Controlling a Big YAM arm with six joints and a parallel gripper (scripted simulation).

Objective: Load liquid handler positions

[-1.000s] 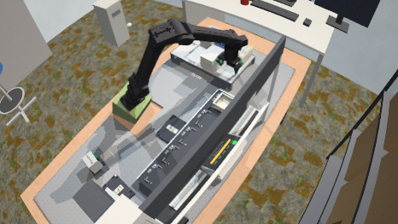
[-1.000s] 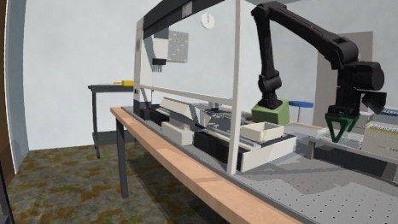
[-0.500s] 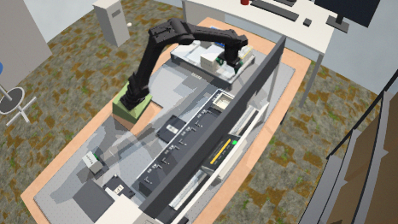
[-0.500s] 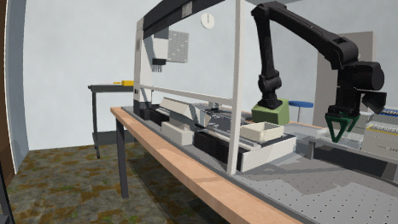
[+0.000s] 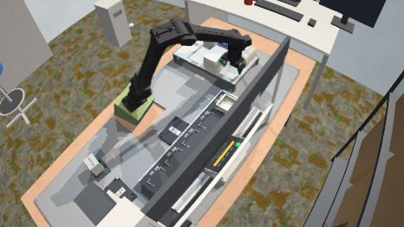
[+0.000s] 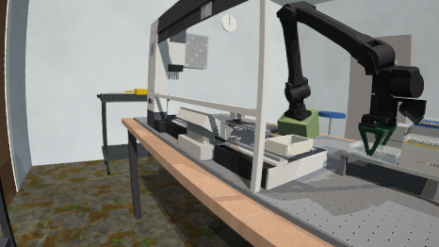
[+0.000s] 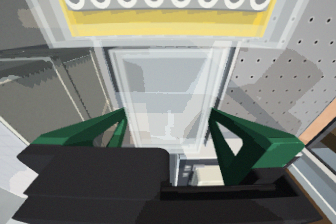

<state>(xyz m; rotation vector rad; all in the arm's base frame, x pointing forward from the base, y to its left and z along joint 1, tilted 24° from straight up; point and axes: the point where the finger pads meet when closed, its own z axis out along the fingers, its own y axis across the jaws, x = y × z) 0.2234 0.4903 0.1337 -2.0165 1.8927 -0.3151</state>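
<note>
My gripper is now 12 cm to the right of the blue tip rack, 12 cm past it and 5 cm below it. From my hand the other things lie so: yellow tip rack: 13 cm to the left, 2 cm above, 1 cm behind; white sealed block: 11 cm behind, 4 cm above, 1 cm to the right; grey shelf: 17 cm behind, 5 cm to the left, 2 cm below.
</note>
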